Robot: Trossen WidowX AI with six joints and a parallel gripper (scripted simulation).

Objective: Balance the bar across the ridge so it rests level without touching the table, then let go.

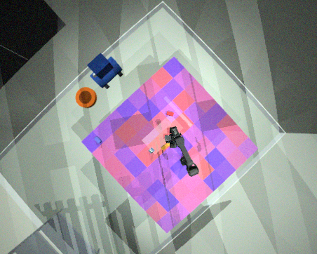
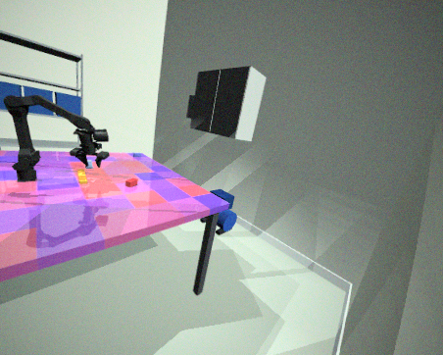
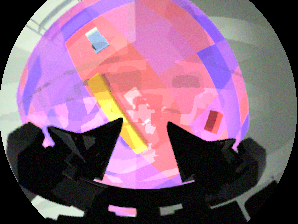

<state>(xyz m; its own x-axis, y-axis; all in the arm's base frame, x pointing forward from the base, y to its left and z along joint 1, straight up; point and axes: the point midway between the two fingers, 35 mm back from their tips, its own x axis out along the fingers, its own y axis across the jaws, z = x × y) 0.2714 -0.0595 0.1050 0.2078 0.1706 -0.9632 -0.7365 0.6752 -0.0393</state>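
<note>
The yellow bar lies 6 cm below my gripper tip, 5 cm behind it and 4 cm to the left of it. Round my gripper tip: blue block: 55 cm to the left, 46 cm ahead, 6 cm below.
</note>
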